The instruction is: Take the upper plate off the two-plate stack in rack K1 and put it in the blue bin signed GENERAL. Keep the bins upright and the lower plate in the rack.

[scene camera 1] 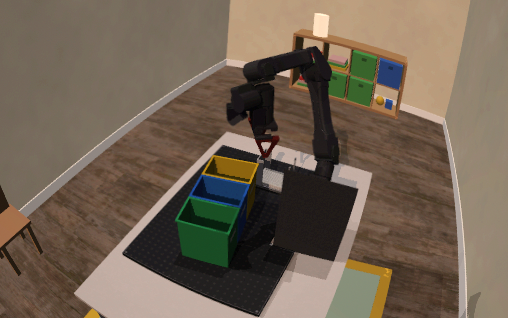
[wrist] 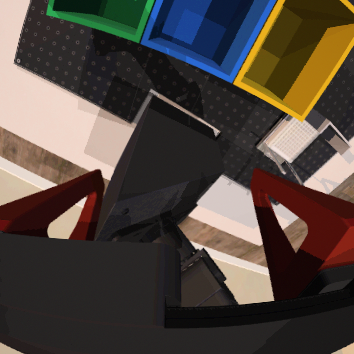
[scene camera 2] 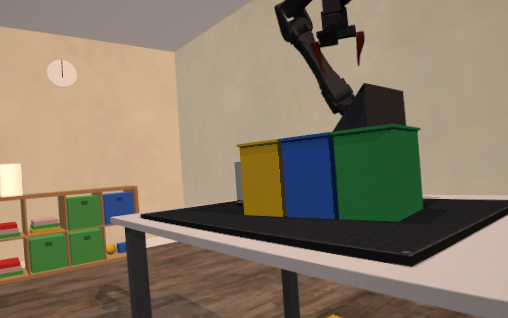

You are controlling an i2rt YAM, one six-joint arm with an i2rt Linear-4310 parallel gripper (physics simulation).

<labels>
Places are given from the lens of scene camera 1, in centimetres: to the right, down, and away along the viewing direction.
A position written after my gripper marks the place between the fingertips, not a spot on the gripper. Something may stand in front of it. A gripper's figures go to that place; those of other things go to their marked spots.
my gripper (scene camera 1: 262, 148): 2, -3, 114
yellow bin (scene camera 1: 231, 169): -8, 4, 144
blue bin (scene camera 1: 222, 191): -11, 12, 134
green bin (scene camera 1: 207, 230): -14, 22, 110
The marked spots on the yellow bin and the green bin are 39 cm apart.
</labels>
